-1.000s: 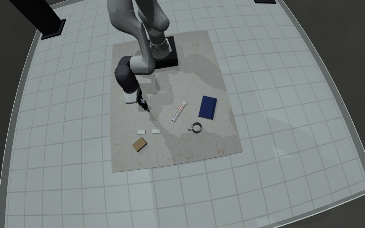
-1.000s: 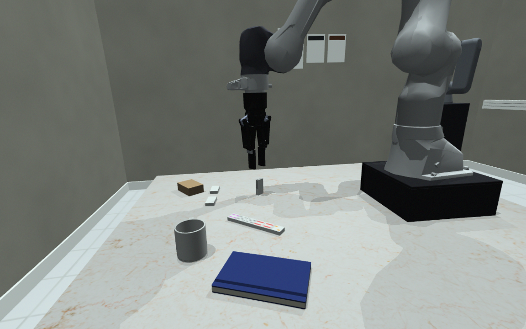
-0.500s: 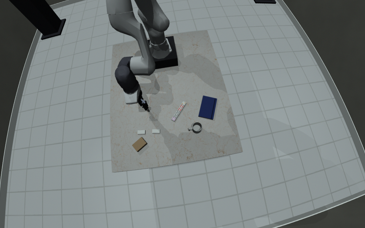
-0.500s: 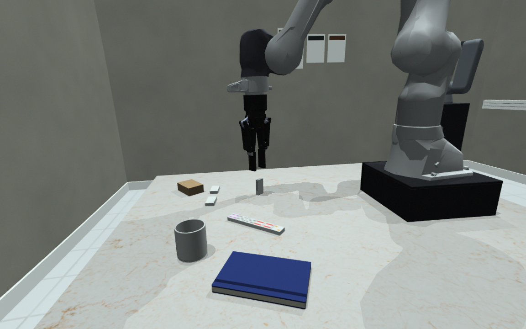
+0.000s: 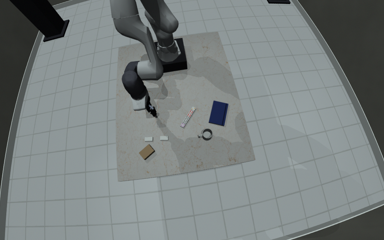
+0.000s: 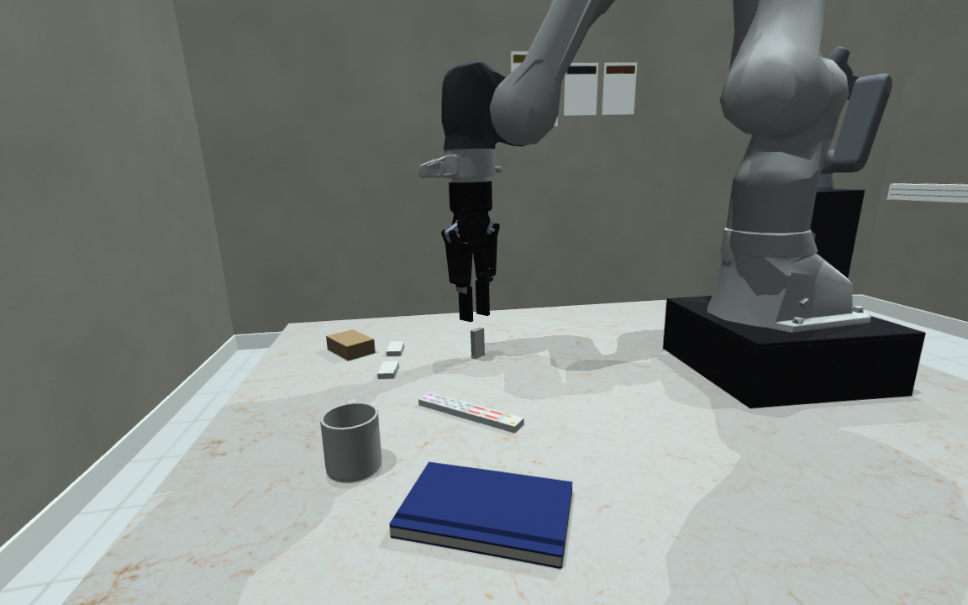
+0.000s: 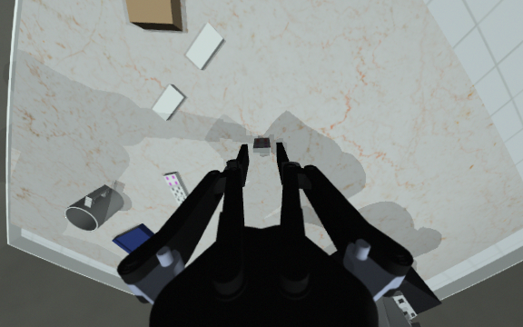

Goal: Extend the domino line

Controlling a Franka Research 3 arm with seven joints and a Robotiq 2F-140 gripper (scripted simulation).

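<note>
My hand is 10 mm to the right of the white domino and 80 mm above it. Also, from my hand: grey mug (180 mm ahead, 340 mm to the left, 80 mm below); then blue book (30 mm ahead, 440 mm to the left, 100 mm below); then brown block (240 mm ahead, 60 mm to the right, 90 mm below).
</note>
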